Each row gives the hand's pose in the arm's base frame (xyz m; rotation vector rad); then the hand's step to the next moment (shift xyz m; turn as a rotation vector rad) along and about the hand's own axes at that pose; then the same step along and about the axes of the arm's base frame.
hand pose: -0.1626 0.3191 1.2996 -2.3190 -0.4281 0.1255
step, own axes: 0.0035 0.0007 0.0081 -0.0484 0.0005 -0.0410
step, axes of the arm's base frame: 0.0017 0.0062 -0.0061 -0.0364 -0.0445 0.0267
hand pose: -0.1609 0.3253 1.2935 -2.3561 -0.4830 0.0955
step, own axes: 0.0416 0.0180 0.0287 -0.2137 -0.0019 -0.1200
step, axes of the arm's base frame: 0.0384 0.0217 -0.0305 -0.1745 -0.1546 0.0757
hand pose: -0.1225 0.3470 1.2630 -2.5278 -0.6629 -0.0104
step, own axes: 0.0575 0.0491 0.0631 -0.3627 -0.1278 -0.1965
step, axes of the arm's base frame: 0.0655 0.0205 -0.0706 -0.3542 -0.1663 0.1828
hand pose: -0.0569 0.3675 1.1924 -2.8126 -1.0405 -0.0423
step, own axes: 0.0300 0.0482 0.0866 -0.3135 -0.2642 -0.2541
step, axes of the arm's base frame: 0.0521 -0.0044 -0.0894 -0.4040 -0.0404 0.2603
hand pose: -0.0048 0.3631 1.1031 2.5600 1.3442 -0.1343
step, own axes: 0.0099 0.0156 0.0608 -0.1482 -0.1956 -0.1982
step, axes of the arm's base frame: 0.0204 -0.0163 -0.0579 -0.2516 0.0396 0.1862
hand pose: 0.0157 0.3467 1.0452 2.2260 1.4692 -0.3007
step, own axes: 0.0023 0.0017 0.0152 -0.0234 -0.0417 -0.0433
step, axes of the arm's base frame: 0.0035 -0.0060 -0.0138 -0.0504 0.0156 0.0372
